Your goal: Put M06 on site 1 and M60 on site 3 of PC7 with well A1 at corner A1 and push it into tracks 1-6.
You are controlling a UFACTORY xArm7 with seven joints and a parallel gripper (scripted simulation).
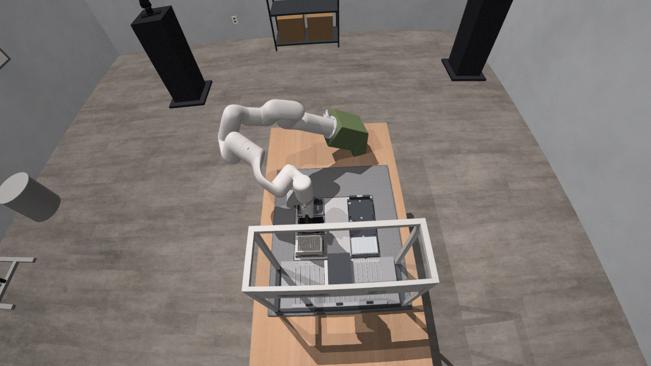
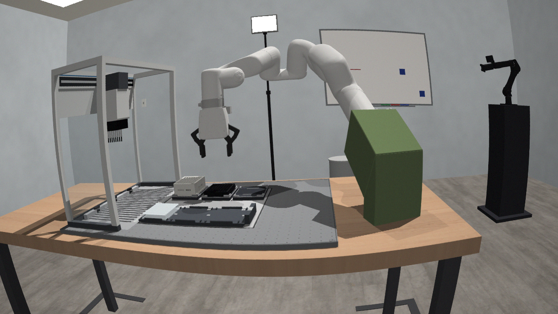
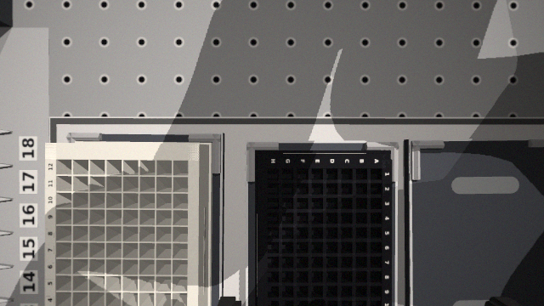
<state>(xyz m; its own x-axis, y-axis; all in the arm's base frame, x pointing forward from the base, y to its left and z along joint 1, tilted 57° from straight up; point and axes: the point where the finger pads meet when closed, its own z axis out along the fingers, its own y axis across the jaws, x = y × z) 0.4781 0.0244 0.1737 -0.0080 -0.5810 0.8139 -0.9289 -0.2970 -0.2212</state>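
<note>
The black 96-well plate M06 lies 120 mm below my hand. Round my hand: nest S2: 140 mm below; white deep-well block M09: 110 mm ahead, 10 mm to the right, 110 mm below; nest S1: 110 mm behind, 140 mm below.
</note>
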